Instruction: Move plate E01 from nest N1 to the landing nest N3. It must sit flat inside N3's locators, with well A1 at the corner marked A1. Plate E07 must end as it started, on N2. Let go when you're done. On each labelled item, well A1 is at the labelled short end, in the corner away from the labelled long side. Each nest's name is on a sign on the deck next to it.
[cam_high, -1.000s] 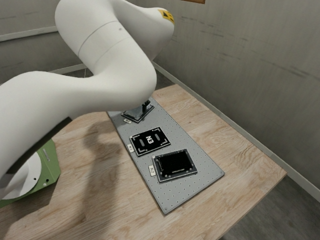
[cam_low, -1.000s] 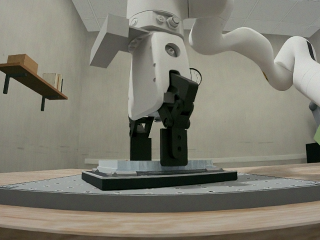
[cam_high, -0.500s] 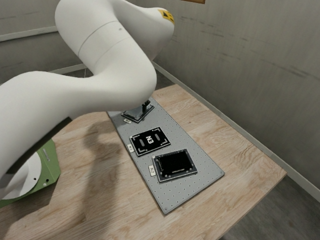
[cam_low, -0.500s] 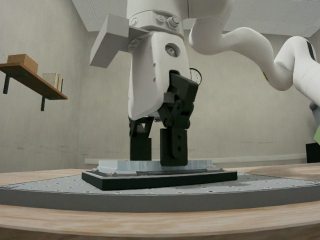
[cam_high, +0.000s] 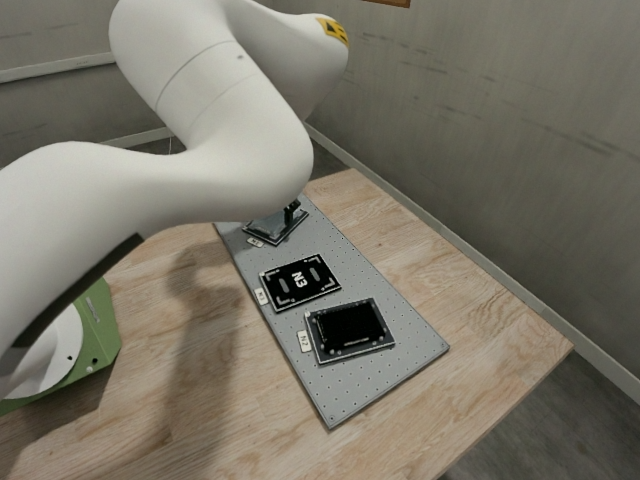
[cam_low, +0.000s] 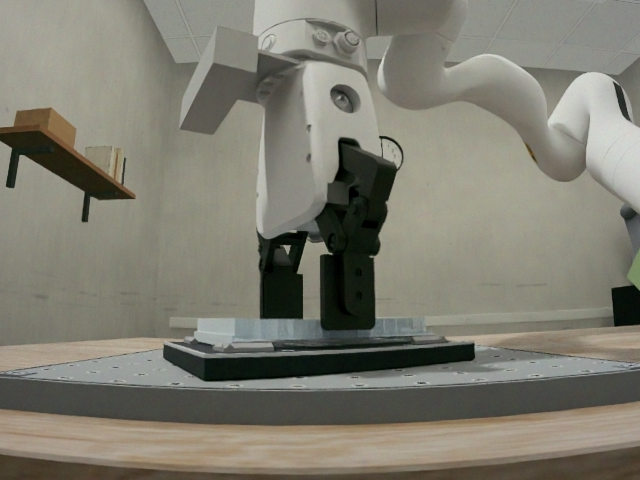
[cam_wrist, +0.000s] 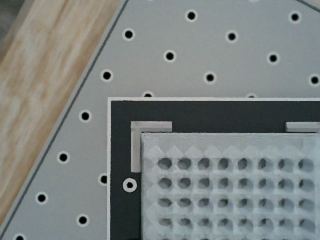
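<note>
Now: hand 3 cm above the nest N1. Round my hand: nest N3 (5 cm behind, 23 cm to the right, 3 cm below); plate E01 (1 cm below); black well plate (2 cm behind, 39 cm to the right, 1 cm below).
</note>
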